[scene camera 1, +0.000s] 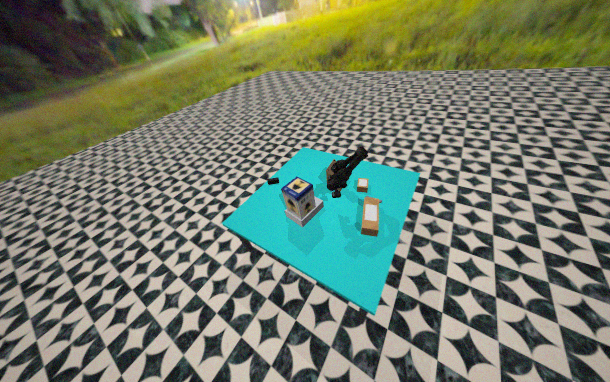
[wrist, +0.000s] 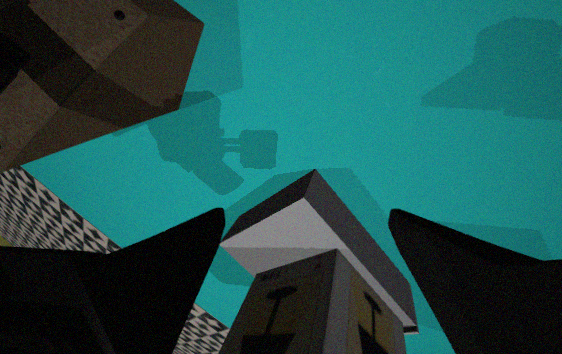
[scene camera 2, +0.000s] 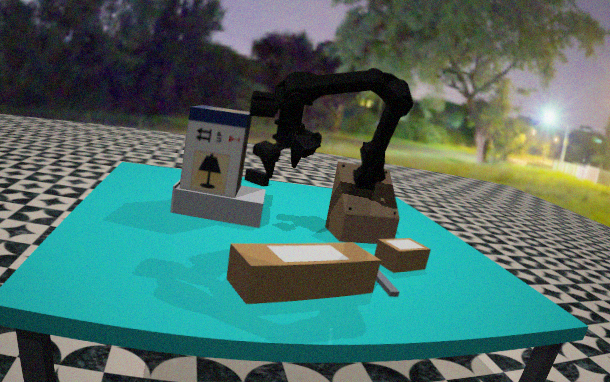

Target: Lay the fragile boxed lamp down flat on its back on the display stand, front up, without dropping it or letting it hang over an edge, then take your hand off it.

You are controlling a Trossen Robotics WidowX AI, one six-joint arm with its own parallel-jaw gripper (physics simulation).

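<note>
The boxed lamp, white with a blue top band and lamp pictures, stands upright on the low grey-white display stand. Part of the stand's top shows bare on the side toward the arm's base. My gripper is open and empty, fingers pointing down. In scene camera 2 it appears right of the box, at about the height of the box's lower half, apart from it. In the wrist view the box's upper part is cut off by the frame.
A long brown carton and a small brown carton lie on the turquoise table. A grey bar lies between them. My arm's brown base stands near the small carton. A small black block is near the table's far edge.
</note>
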